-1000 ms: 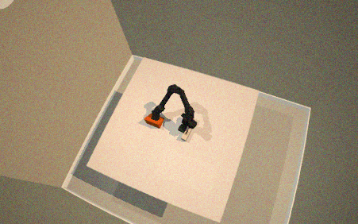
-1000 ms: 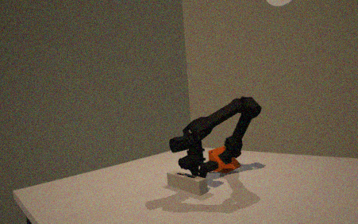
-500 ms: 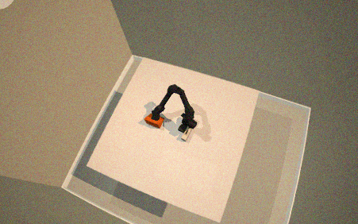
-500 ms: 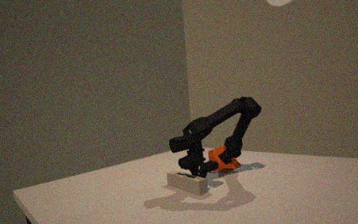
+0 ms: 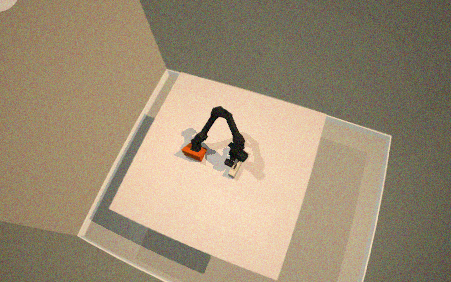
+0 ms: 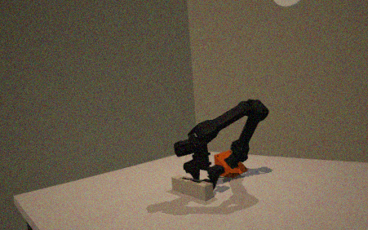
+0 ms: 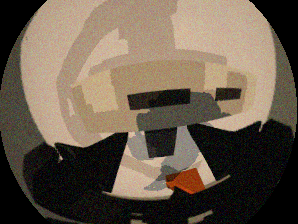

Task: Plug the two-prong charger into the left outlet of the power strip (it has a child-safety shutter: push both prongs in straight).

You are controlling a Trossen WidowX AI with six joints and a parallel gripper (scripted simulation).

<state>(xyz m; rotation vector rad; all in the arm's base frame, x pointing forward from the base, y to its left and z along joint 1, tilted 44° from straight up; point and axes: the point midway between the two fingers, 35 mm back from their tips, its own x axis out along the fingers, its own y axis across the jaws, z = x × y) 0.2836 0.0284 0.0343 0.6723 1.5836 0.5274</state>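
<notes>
Right now my gripper tip is 20 mm short of the black two-prong charger and 10 mm below it.
</notes>
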